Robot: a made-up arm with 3 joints. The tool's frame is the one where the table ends. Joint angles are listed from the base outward.
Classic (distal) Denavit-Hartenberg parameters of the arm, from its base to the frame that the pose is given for. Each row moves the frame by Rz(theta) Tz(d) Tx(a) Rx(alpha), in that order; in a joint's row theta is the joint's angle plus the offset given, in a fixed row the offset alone. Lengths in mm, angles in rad.
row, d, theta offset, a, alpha
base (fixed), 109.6, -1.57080, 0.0, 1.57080
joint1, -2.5, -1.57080, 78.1, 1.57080
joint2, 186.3, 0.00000, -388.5, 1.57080
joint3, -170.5, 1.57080, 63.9, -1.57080
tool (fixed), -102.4, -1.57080, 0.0, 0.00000
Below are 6 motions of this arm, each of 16 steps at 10 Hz.
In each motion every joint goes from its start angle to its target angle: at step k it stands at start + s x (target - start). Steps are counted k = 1, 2, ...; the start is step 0. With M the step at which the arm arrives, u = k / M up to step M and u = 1 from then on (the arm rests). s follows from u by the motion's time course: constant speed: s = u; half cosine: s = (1 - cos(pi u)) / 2; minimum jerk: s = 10 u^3 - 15 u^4 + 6 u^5.
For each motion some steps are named. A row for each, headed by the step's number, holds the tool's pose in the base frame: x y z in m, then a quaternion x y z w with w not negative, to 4 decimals.
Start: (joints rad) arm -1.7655 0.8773 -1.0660
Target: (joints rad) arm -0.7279 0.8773 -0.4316
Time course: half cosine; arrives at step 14
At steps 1, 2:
1: 0.1108 -0.2530 0.1937 0.3081 0.0700 0.4189 0.8513
2: 0.1098 -0.2491 0.2059 0.3017 0.0829 0.4165 0.8536

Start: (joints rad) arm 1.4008 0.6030 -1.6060
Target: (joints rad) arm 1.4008 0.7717 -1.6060
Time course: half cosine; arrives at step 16
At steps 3, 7, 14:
3: 0.0534 0.2979 0.0778 -0.9506 0.3021 0.0311 0.0642
7: 0.0730 0.2947 0.0773 -0.9421 0.3275 0.0337 0.0636
14: 0.1069 0.2866 0.0759 -0.9256 0.3714 0.0382 0.0625

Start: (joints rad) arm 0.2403 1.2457 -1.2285
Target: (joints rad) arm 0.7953 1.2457 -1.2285
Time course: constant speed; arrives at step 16
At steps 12, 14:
12: 0.2266 0.1964 0.1822 -0.6571 0.5597 0.1646 0.4774
14: 0.2266 0.2010 0.1684 -0.6733 0.5650 0.1450 0.4543

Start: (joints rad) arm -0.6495 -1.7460 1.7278
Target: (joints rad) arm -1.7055 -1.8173 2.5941
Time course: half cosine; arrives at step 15
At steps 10, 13, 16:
10: -0.4523 0.3832 0.2726 -0.5865 0.6989 -0.3533 0.2066
13: -0.4506 0.3480 0.3310 -0.5292 0.7099 -0.3415 0.3154
16: -0.4497 0.3395 0.3423 -0.5146 0.7121 -0.3390 0.3364

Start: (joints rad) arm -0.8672 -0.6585 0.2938
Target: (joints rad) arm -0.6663 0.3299 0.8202
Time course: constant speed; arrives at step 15
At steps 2, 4, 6, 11, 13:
2: -0.3035 0.1073 0.3927 0.5469 -0.2530 -0.0614 0.7957
4: -0.2789 0.0855 0.4242 0.5729 -0.1927 -0.0370 0.7958
6: -0.2479 0.0672 0.4545 0.5965 -0.1299 -0.0185 0.7918
11: -0.1445 0.0403 0.5193 0.6438 0.0331 0.0007 0.7645
13: -0.0944 0.0377 0.5382 0.6573 0.0989 -0.0028 0.7471

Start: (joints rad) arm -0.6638 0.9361 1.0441
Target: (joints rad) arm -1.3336 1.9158 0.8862
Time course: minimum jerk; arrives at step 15
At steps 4, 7, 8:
4: 0.2578 0.0476 0.5107 0.6687 0.4987 -0.0701 0.5470
7: 0.3435 0.0400 0.4568 0.6384 0.6307 -0.0057 0.4413
8: 0.3684 0.0485 0.4368 0.6186 0.6763 0.0288 0.3990

